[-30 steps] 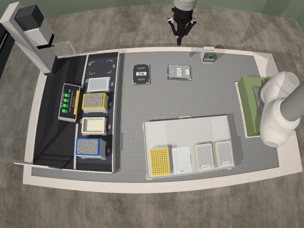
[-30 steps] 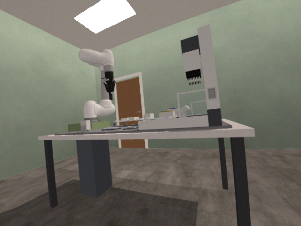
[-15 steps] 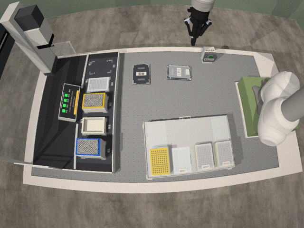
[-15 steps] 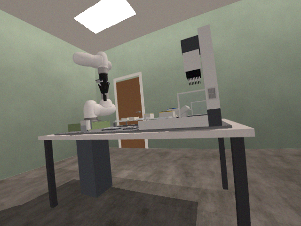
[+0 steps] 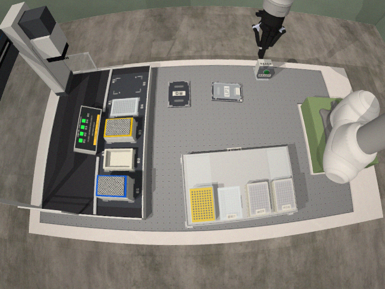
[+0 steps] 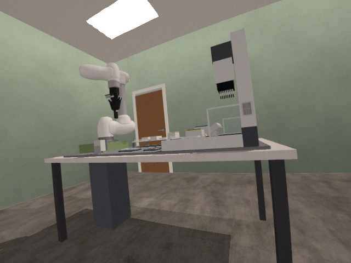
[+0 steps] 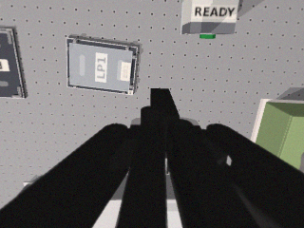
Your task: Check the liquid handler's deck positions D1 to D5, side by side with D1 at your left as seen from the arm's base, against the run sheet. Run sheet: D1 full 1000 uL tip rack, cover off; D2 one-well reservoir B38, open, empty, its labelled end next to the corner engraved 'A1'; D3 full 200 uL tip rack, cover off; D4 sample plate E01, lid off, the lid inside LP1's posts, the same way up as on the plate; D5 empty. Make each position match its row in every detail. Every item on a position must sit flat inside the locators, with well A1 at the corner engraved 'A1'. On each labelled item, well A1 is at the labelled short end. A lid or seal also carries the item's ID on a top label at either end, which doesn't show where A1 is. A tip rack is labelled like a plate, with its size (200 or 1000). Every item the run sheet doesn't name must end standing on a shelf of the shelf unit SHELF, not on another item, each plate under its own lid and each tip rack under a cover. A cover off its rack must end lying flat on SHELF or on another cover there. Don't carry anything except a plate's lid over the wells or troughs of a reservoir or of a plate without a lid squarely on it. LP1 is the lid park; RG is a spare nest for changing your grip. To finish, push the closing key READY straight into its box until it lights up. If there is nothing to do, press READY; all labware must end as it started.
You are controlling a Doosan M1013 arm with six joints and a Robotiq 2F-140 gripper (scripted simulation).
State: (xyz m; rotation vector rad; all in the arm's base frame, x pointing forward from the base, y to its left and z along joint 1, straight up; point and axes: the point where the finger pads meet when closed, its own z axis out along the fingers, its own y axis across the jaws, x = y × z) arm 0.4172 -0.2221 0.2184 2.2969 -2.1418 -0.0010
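Now: hand 24 cm above the ready box, 9 cm to the left of it and 8 cm past it. The rest, counted from my hand: clear lid: 54 cm to the left, 23 cm below, 13 cm ahead; shelf: 47 cm to the left, 24 cm below, 8 cm ahead; dark spare nest: 34 cm ahead, 30 cm below, 2 cm to the left.
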